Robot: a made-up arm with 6 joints.
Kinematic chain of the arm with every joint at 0, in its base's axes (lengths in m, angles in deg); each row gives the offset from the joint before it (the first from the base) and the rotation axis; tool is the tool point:
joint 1: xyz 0 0 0.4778 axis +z
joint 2: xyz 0 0 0 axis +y
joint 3: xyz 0 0 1.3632 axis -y
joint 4: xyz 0 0 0 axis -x
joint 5: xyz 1.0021 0 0 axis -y
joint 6: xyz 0 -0.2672 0 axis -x
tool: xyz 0 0 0
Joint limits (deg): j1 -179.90..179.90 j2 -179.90..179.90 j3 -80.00..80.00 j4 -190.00..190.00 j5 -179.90..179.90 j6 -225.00..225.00
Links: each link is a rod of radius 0.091 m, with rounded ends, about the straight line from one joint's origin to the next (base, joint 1, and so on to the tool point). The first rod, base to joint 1, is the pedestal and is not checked.
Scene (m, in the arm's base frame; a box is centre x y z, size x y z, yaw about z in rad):
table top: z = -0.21
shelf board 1: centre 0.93 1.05 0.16 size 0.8 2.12 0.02 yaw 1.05
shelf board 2: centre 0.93 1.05 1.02 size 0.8 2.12 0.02 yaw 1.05
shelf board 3: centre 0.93 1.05 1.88 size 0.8 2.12 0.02 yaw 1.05
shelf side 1: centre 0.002 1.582 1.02 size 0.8 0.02 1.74 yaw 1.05
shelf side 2: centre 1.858 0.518 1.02 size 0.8 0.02 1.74 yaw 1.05
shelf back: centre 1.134 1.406 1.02 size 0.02 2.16 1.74 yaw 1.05
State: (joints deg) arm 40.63 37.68 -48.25 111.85 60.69 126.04
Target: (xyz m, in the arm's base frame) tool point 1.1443 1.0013 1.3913
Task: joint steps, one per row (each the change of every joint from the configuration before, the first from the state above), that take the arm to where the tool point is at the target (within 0.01 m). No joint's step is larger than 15 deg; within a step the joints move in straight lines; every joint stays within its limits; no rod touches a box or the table.
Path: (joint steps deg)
1: -6.45 -1.70 -13.42 -1.79 0.00 0.00
2: -6.45 -1.71 -13.41 -1.79 0.00 0.00
3: -4.01 -13.86 9.37 -1.97 0.00 0.00
4: -4.00 -13.86 9.36 -1.97 0.00 0.00
5: -4.00 -13.87 9.37 -1.98 0.00 0.00
6: 7.43 10.24 12.37 2.02 0.00 0.00
7: 7.43 10.23 12.37 2.01 0.00 0.00
8: 7.43 10.24 12.37 2.02 0.00 0.00

